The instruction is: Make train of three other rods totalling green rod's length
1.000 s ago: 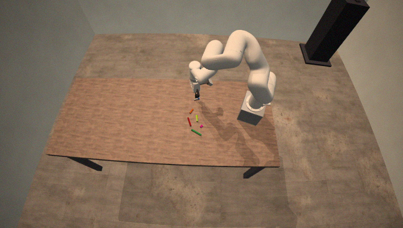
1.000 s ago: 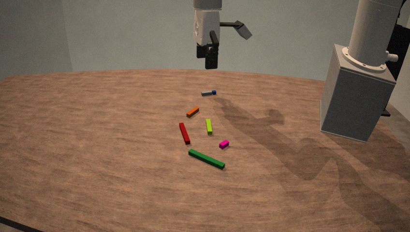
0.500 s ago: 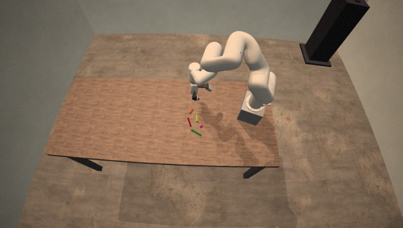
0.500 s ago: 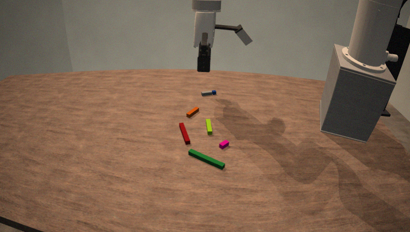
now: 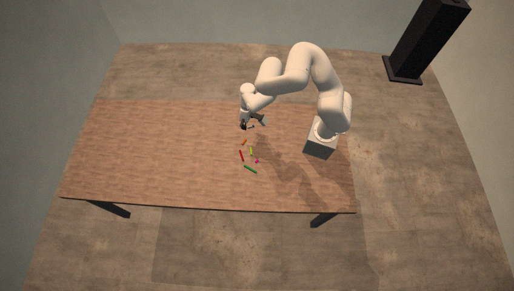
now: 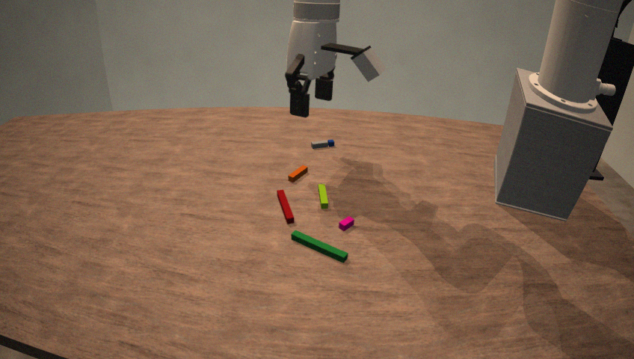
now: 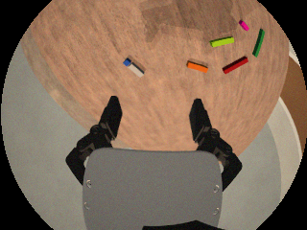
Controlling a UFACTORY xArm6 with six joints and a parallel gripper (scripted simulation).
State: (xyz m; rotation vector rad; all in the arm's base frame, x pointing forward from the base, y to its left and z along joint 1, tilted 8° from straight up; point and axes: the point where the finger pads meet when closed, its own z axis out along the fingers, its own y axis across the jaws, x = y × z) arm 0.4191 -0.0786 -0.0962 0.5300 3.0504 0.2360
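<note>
Right now my hand is 100 mm above the orange rod, 80 mm to the right of it and 10 mm short of it. Also, from my hand: small blue rod: 100 mm below, 40 mm to the right, 30 mm behind; then grey rod: 100 mm below, 30 mm to the right, 10 mm behind; then lime rod: 130 mm to the left, 100 mm below, 30 mm behind.
</note>
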